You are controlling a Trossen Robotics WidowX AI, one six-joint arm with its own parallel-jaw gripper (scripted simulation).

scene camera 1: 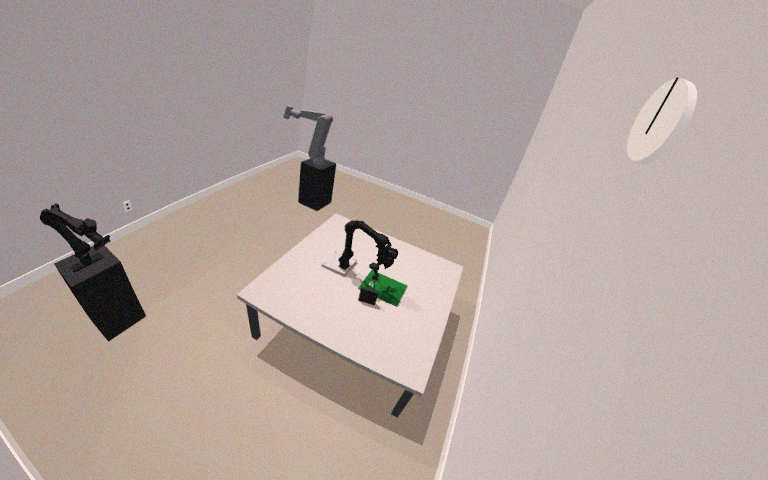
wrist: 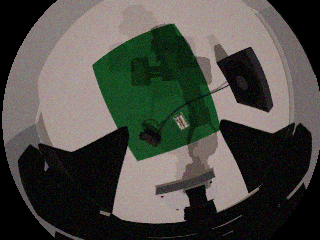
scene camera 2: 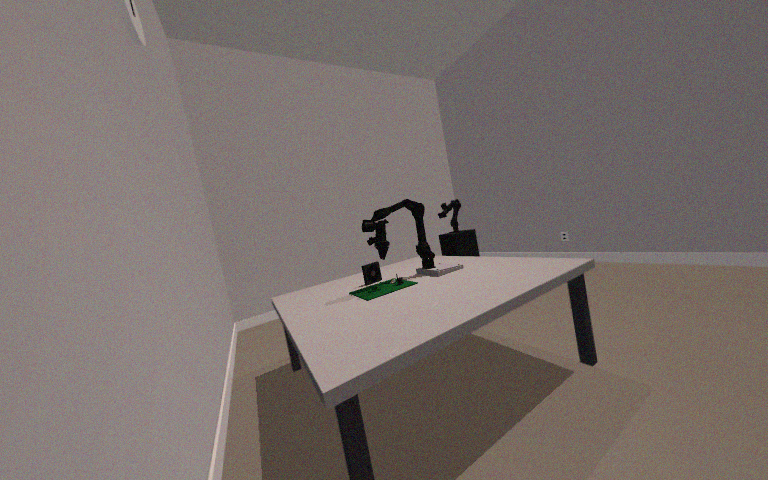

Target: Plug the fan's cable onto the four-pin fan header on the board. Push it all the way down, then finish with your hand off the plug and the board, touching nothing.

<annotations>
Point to a green board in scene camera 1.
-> At 391, 291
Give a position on a green board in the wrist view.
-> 143, 81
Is the gripper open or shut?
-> Open.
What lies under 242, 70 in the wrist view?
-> A black fan.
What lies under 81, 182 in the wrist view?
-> The gripper.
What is the gripper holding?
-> Nothing.
</annotations>
